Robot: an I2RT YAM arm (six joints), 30 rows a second.
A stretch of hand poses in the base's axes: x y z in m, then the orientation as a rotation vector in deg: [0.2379, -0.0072, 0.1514, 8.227, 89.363, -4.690]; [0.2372, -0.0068, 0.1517, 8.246, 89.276, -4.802]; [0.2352, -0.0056, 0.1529, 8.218, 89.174, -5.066]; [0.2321, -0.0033, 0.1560, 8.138, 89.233, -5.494]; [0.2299, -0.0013, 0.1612, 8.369, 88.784, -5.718]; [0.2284, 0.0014, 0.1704, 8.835, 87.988, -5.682]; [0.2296, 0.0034, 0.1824, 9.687, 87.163, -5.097]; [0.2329, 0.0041, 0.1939, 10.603, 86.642, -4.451]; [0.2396, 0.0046, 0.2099, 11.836, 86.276, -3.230]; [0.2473, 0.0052, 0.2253, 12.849, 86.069, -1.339]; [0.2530, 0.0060, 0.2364, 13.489, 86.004, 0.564]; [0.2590, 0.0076, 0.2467, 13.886, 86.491, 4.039]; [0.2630, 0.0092, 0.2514, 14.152, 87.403, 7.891]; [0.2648, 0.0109, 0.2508, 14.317, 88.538, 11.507]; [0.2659, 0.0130, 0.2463, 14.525, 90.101, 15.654]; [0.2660, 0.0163, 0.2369, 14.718, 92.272, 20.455]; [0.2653, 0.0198, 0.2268, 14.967, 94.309, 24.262]
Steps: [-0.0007, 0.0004, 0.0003, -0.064, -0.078, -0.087]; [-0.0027, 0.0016, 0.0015, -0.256, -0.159, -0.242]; [-0.0058, 0.0039, 0.0046, -0.573, -0.066, -0.462]; [-0.0080, 0.0059, 0.0098, -0.596, -0.495, -0.770]; [-0.0095, 0.0086, 0.0190, -0.328, -1.290, -1.077]; [-0.0083, 0.0106, 0.0310, 0.537, -2.155, -1.280]; [-0.0050, 0.0113, 0.0425, 1.504, -2.717, -1.472]; [0.0017, 0.0118, 0.0585, 3.054, -3.157, -1.491]; [0.0094, 0.0124, 0.0739, 4.900, -3.474, -0.933]; [0.0151, 0.0132, 0.0850, 6.523, -3.641, -0.123]; [0.0211, 0.0148, 0.0953, 9.020, -3.320, 1.871]; [0.0251, 0.0164, 0.1000, 11.689, -2.538, 4.196]; [0.0269, 0.0181, 0.0994, 14.144, -1.471, 6.428]; [0.0280, 0.0202, 0.0949, 16.968, 0.080, 8.960]; [0.0281, 0.0235, 0.0855, 20.193, 2.324, 11.896]; [0.0274, 0.0270, 0.0754, 22.796, 4.490, 14.136]
